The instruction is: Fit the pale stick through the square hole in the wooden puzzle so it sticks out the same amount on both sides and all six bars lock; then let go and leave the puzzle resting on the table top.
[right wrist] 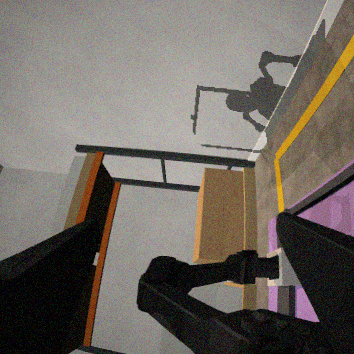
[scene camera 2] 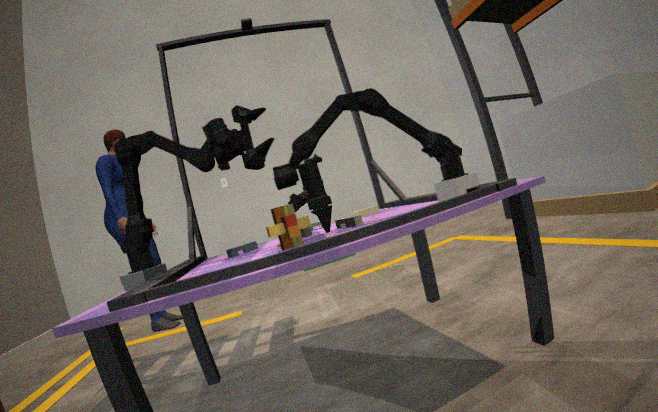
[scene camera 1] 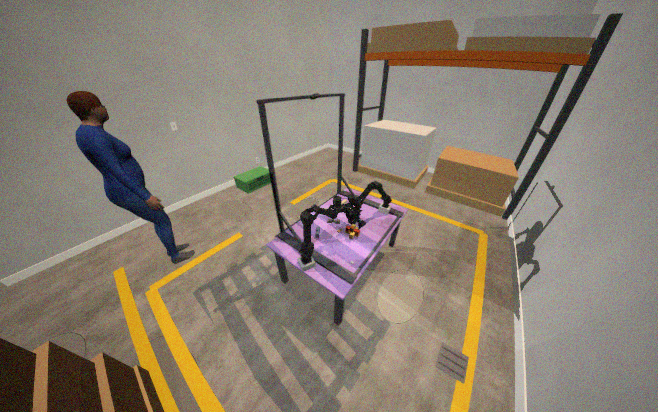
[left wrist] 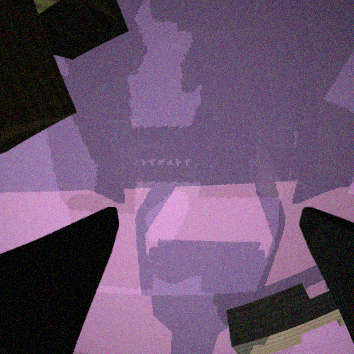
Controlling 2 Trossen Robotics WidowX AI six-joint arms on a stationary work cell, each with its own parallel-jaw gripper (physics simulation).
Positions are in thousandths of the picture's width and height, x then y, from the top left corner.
Labels:
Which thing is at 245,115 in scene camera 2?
A black gantry frame.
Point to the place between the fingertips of the right gripper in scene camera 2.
At 408,297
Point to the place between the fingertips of the left gripper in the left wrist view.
At 597,614

